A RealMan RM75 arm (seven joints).
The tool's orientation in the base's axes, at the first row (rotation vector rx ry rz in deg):
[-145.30 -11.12 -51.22]
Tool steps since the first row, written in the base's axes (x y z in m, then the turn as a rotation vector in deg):
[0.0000 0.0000 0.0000 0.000 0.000 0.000]
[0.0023 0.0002 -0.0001 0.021 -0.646 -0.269]
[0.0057 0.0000 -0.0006 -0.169 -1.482 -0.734]
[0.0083 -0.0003 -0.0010 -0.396 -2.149 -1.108]
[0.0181 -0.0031 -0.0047 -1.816 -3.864 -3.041]
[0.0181 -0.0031 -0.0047 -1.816 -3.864 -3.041]
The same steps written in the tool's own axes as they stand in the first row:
[0.0000 0.0000 0.0000 0.000 0.000 0.000]
[0.0017 0.0005 0.0015 -0.142 0.679 -0.093]
[0.0041 0.0018 0.0036 -0.569 1.541 -0.255]
[0.0059 0.0029 0.0052 -0.971 2.209 -0.424]
[0.0112 0.0094 0.0120 -3.263 4.050 -0.656]
[0.0112 0.0094 0.0120 -3.263 4.050 -0.656]

